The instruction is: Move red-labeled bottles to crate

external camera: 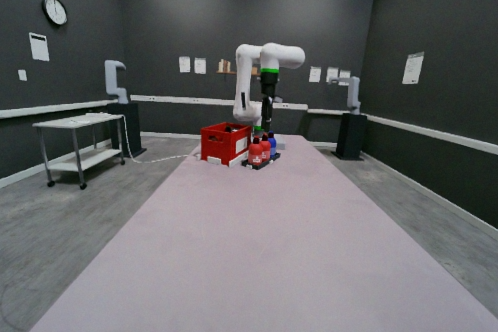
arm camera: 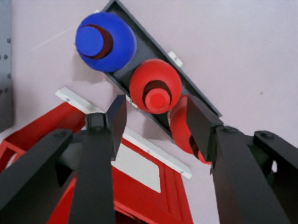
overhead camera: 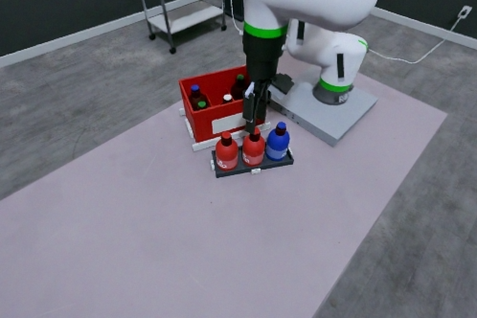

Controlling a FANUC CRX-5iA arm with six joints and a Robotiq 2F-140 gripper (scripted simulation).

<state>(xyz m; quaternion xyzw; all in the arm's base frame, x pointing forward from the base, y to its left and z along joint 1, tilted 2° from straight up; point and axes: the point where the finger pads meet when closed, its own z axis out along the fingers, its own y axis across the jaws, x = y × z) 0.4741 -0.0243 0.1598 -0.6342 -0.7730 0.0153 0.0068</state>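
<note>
The blue bottle is 80 mm behind my hand, 50 mm to the left of it and 130 mm below it. From my hand the other things lie so: red crate (60 mm behind, 210 mm to the right, 130 mm below); red bottle (80 mm ahead, 50 mm to the right, 130 mm below); dark tray (200 mm below).
</note>
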